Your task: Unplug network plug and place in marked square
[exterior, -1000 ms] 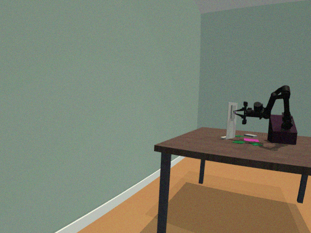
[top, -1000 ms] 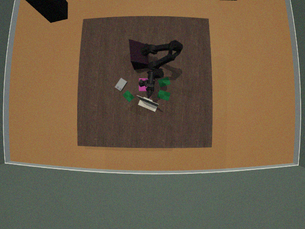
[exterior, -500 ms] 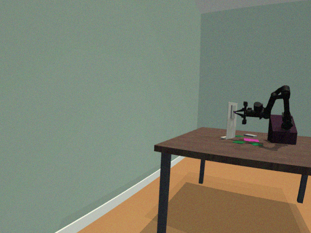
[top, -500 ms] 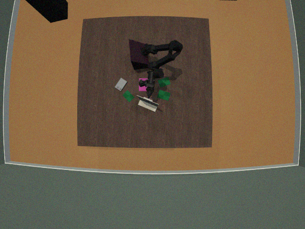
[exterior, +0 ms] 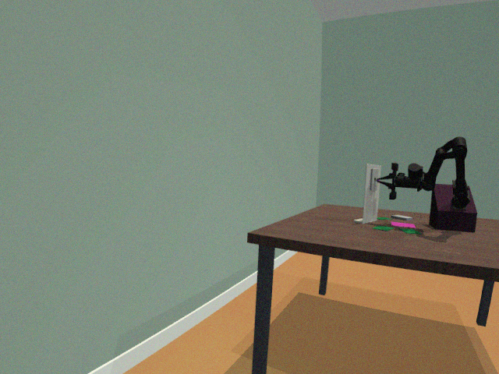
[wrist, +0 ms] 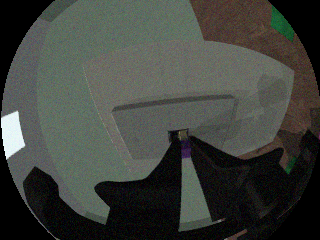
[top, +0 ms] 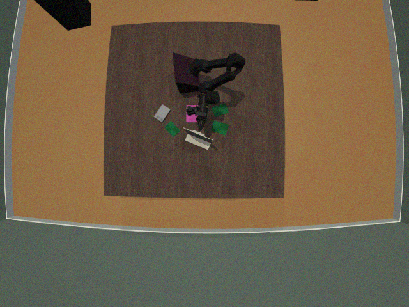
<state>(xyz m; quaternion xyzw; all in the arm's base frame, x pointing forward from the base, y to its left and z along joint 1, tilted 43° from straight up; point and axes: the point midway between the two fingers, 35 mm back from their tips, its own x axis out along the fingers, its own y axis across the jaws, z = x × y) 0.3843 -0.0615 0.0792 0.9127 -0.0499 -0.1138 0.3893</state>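
Right now the white upright panel is 30 mm ahead of my gripper tip, 10 mm to the right of it and 90 mm below it. Also, from my gripper tip: grey flat block 180 mm behind, 250 mm to the right, 220 mm below; purple plug 10 mm ahead.
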